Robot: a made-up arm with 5 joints.
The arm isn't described. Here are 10 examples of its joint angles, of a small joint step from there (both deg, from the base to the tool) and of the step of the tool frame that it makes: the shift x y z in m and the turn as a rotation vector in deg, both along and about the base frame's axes.
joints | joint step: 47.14 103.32 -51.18 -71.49 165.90 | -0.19 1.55 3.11 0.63 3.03
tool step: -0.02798 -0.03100 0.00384 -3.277 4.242 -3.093
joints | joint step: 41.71 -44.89 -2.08 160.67 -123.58 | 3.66 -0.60 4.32 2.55 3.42
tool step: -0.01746 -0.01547 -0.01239 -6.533 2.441 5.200
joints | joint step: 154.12 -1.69 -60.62 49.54 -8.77 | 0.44 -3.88 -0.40 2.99 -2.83
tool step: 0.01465 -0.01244 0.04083 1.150 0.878 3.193
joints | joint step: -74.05 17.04 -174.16 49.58 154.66 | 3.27 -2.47 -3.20 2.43 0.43
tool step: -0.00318 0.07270 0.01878 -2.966 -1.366 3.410
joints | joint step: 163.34 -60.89 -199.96 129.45 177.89 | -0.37 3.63 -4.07 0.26 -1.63
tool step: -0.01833 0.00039 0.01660 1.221 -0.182 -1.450
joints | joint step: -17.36 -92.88 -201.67 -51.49 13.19 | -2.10 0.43 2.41 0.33 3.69
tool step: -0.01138 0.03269 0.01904 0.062 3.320 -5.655
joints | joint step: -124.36 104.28 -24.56 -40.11 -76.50 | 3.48 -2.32 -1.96 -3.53 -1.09
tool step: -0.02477 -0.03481 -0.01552 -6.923 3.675 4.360
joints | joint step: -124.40 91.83 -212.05 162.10 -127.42 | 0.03 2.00 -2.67 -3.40 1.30
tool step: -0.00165 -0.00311 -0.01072 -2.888 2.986 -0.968
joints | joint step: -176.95 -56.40 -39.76 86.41 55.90 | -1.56 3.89 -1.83 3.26 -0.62
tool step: -0.01643 0.00659 -0.00627 0.287 -5.313 -0.943
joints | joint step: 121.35 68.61 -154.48 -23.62 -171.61 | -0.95 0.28 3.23 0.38 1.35
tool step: 0.00754 0.01892 -0.03677 -3.999 -0.891 -0.543
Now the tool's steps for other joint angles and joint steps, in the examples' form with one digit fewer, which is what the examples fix.
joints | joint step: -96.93 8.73 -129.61 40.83 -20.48 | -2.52 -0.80 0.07 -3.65 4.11
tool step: -0.0244 0.0193 0.0163 -4.91 -3.41 -3.07
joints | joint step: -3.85 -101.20 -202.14 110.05 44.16 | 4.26 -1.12 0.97 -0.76 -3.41
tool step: -0.0024 -0.0649 -0.0111 0.78 -0.93 0.95
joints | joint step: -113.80 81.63 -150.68 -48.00 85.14 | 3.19 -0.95 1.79 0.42 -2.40
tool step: 0.0487 -0.0222 -0.0013 1.98 1.51 2.12
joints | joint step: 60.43 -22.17 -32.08 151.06 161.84 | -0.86 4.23 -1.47 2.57 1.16
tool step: 0.0104 0.0111 -0.0033 -5.19 1.67 -0.67
